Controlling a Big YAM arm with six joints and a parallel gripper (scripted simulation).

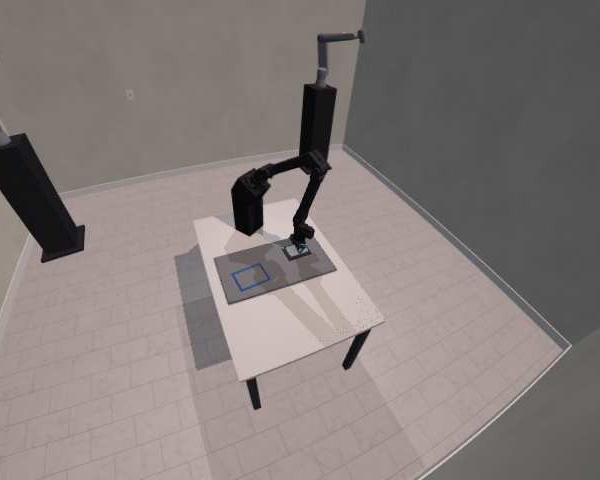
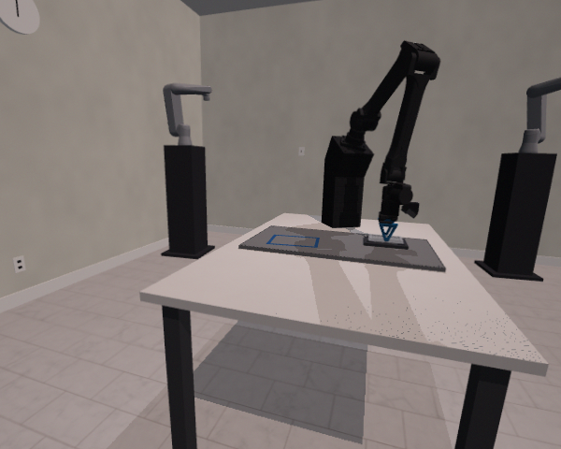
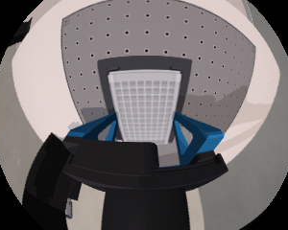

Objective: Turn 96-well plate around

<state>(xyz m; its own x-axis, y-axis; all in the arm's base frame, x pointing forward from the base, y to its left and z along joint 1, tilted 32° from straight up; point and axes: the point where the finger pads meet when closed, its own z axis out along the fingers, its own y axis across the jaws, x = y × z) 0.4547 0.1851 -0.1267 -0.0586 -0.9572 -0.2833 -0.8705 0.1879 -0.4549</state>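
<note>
The 96-well plate lies 1 cm below my hand. From my hand the other things lie so: dark plate nest N1: 2 cm below.
</note>
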